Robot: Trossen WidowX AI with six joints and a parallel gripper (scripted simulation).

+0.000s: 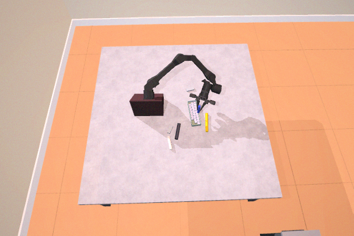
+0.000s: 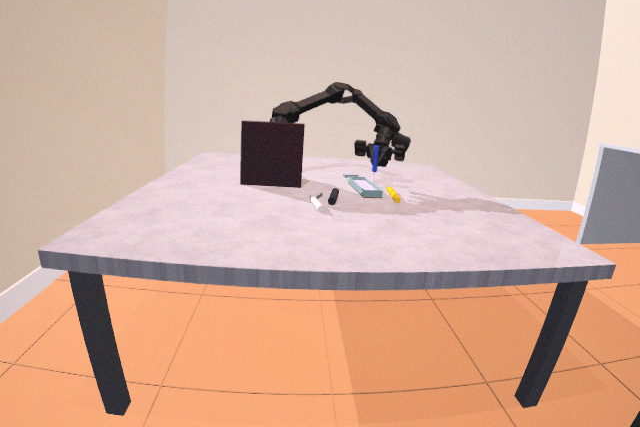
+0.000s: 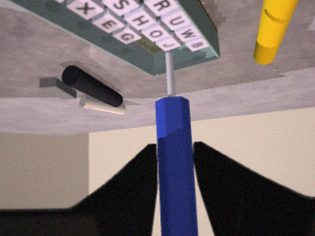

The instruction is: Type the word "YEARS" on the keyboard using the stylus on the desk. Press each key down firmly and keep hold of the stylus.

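Now: gripper tip 9 cm above the yellow cylinder, 7 cm short of it and 4 cm to the left of it. Also, from my gripper tip: black cylinder: 14 cm behind, 13 cm to the right, 9 cm below; stylus tip: 5 cm below; stylus: 1 cm below.
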